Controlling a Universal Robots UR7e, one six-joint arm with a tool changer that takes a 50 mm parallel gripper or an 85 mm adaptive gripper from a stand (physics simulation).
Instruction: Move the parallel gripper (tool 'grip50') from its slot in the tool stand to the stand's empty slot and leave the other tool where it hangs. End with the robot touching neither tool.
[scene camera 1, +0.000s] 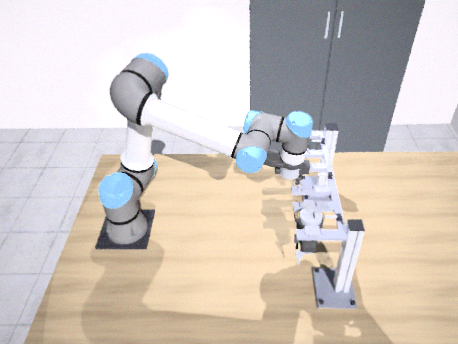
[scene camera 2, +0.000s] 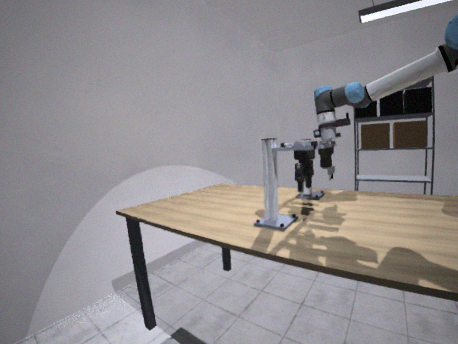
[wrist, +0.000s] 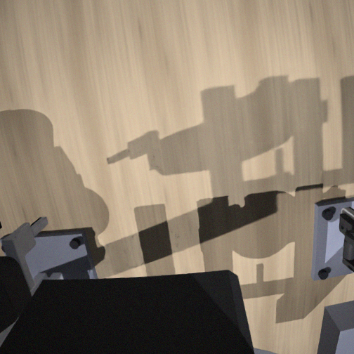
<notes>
In view: a parallel gripper (scene camera 1: 310, 218), an adaptive gripper (scene camera 2: 304, 168) and a tool stand (scene camera 1: 334, 289).
The tool stand is seen too in scene camera 2 (scene camera 2: 273, 220).
</notes>
